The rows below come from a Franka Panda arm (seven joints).
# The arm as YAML. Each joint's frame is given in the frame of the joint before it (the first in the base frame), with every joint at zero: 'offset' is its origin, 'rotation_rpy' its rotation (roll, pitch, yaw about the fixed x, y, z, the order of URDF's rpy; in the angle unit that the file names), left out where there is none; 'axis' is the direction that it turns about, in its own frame. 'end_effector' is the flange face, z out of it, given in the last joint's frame.
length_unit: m
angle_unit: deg
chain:
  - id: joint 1
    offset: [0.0, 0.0, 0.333]
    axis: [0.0, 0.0, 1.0]
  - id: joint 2
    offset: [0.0, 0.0, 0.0]
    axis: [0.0, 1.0, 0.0]
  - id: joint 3
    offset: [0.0, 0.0, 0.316]
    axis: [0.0, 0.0, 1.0]
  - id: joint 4
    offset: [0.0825, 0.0, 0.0]
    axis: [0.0, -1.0, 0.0]
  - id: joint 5
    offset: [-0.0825, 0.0, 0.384]
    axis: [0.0, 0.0, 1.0]
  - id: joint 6
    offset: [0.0, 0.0, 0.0]
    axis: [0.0, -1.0, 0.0]
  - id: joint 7
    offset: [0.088, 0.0, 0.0]
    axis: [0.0, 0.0, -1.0]
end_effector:
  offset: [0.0, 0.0, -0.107]
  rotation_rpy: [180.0, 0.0, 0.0]
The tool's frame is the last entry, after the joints.
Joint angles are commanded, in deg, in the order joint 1, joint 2, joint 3, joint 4, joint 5, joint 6, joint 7. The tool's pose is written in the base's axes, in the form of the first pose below.
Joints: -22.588, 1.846, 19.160, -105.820, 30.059, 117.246, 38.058
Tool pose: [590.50 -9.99 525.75], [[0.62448 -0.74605 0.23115], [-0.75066 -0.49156 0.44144], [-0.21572 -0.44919 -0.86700]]
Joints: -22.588, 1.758, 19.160, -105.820, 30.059, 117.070, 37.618
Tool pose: [589.98 -9.66 526.33], [[0.63105 -0.74103 0.22945], [-0.74591 -0.49841 0.44182], [-0.21304 -0.44996 -0.86727]]
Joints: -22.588, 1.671, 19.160, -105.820, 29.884, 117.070, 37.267
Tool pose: [589.67 -9.69 527.08], [[0.63652 -0.73613 0.23012], [-0.74299 -0.50522 0.43900], [-0.20690 -0.45041 -0.86852]]
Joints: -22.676, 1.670, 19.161, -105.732, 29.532, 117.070, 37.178
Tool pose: [589.77 -10.89 527.69], [[0.63813 -0.73444 0.23105], [-0.74323 -0.50927 0.43389], [-0.20100 -0.44860 -0.87084]]
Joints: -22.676, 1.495, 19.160, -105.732, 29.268, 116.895, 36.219
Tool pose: [588.92 -10.68 528.97], [[0.65238 -0.72222 0.22979], [-0.73373 -0.52590 0.43020], [-0.18986 -0.44926 -0.87300]]
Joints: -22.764, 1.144, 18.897, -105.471, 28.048, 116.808, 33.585
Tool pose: [587.90 -14.77 533.89], [[0.68659 -0.68763 0.23613], [-0.71190 -0.56990 0.41038], [-0.14762 -0.44986 -0.88082]]
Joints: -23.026, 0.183, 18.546, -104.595, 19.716, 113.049, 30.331
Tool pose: [579.15 -23.93 541.08], [[0.75715 -0.62749 0.18161], [-0.65046 -0.69859 0.29810], [-0.06018 -0.34384 -0.93710]]
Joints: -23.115, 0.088, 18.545, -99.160, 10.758, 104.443, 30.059
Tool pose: [572.18 -30.56 571.47], [[0.80121 -0.58864 0.10750], [-0.59811 -0.78247 0.17323], [-0.01785 -0.20309 -0.97900]]
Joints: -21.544, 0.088, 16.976, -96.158, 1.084, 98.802, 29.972
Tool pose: [564.68 -43.48 586.19], [[0.82165 -0.56813 0.04606], [-0.56925 -0.82201 0.01552], [0.02905 -0.03898 -0.99882]]
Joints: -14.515, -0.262, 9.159, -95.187, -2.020, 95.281, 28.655
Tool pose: [556.65 -55.48 592.18], [[0.83065 -0.55679 0.00284], [-0.55634 -0.83016 -0.03625], [0.02254 0.02853 -0.99934]]
